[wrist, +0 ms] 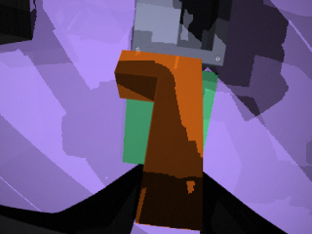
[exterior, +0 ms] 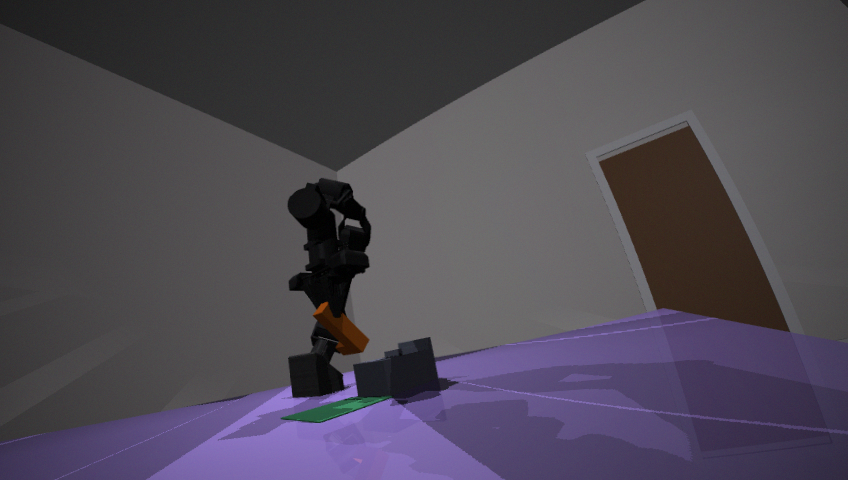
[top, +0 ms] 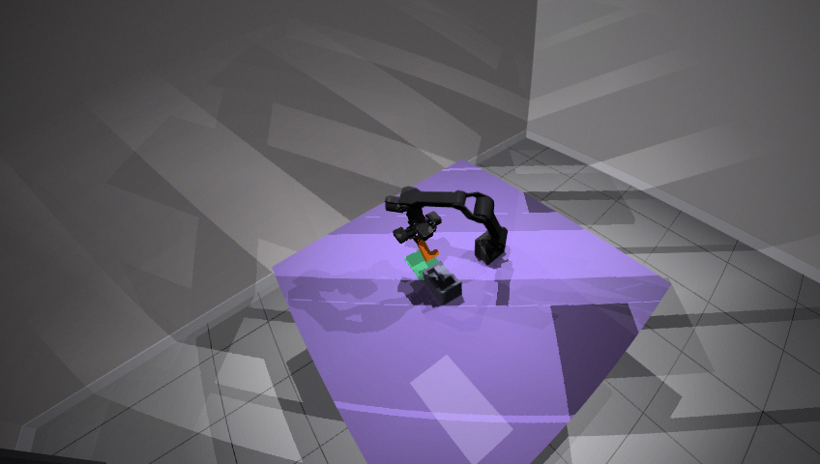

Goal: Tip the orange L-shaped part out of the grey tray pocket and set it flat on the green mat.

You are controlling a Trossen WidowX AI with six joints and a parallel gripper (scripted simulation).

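The green mat is 17 cm below my gripper tip and 1 cm to the right of it. Also, from my gripper tip: orange L-shaped part (3 cm to the left, 3 cm below, 1 cm behind).
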